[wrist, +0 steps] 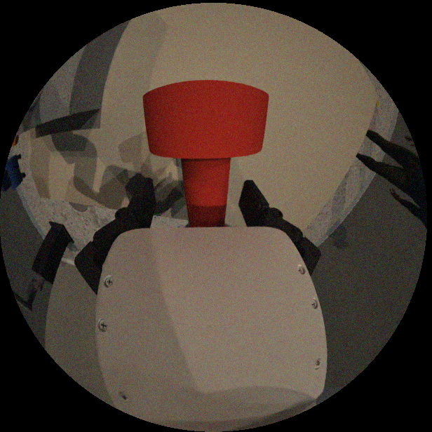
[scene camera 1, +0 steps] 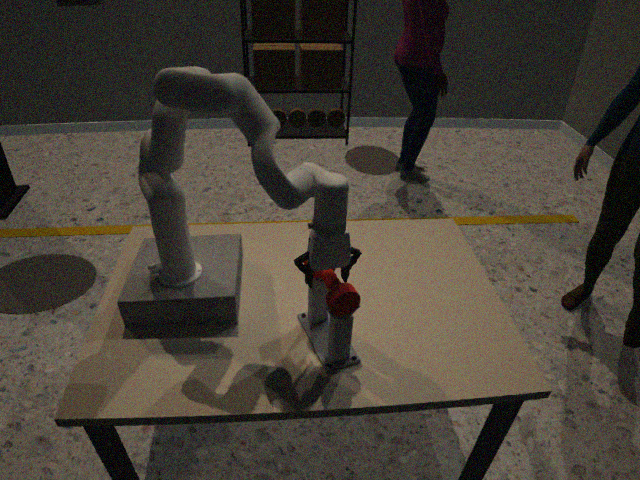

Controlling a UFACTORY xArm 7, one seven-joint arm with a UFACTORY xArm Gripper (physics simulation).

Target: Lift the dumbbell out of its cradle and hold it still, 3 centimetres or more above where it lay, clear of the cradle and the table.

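Places are measured from the arm's base along level axes (x ahead, y left, z up), in millimetres.
Pixels of known places: gripper, fingertip midpoint: (scene camera 1: 326,282); arm's base, link origin: (scene camera 1: 180,274).
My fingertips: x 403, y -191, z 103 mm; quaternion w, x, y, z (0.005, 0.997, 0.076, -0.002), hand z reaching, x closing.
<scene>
Ahead of a thing's pixels: the offset from my fingertips to its top centre. Level surfaces: height alone.
The red dumbbell {dz +50, dx +8, dy -7 mm} (scene camera 1: 343,299) (wrist: 206,122) lies level across the two upright posts of the grey cradle {dz -5, dx +9, dy -8 mm} (scene camera 1: 340,338), which stands on the table. One round end faces the scene camera; the far end is partly hidden behind the near parts and the gripper. My gripper (scene camera 1: 327,281) (wrist: 198,190) is open and empty, pointing down over the far half of the dumbbell. In the wrist view the black fingers stand on either side of the red handle, with a gap on each side. How deep the fingertips reach beside the handle is hard to tell.
The arm's grey base block (scene camera 1: 180,312) stands at the left of the table {dz -203 mm} (scene camera 1: 423,310). The table's front edge lies beyond the cradle's near end. A shelf rack (scene camera 1: 299,91) and a person (scene camera 1: 421,77) are behind; another person (scene camera 1: 610,206) stands at the right.
</scene>
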